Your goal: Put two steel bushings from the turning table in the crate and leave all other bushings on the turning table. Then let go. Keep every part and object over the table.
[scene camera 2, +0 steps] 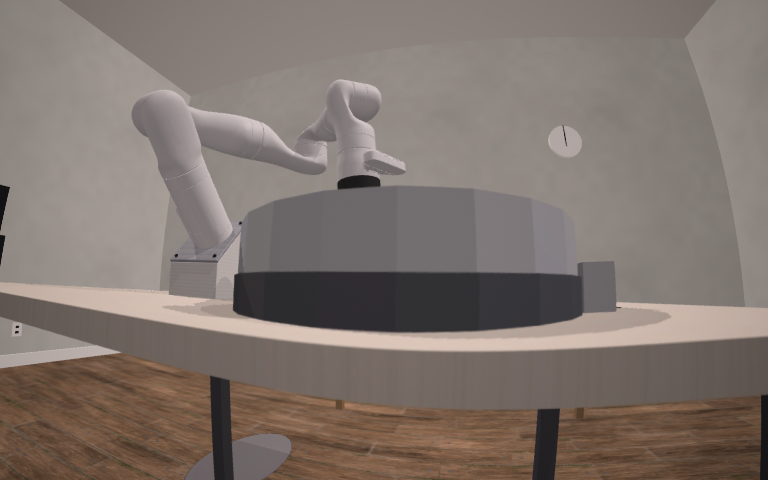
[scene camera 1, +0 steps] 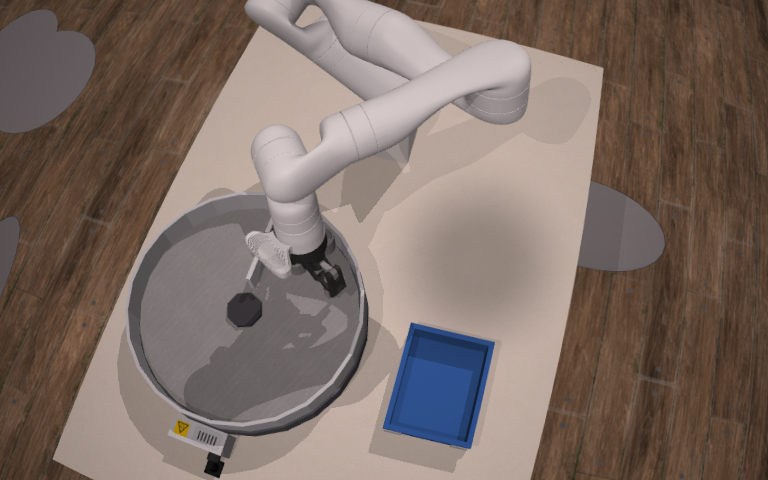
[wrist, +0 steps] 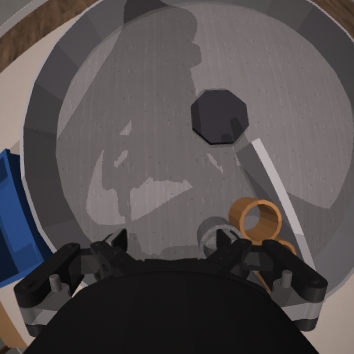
In view: my gripper point(scene camera 1: 313, 277).
My gripper is seen too in the wrist view point(wrist: 171, 237).
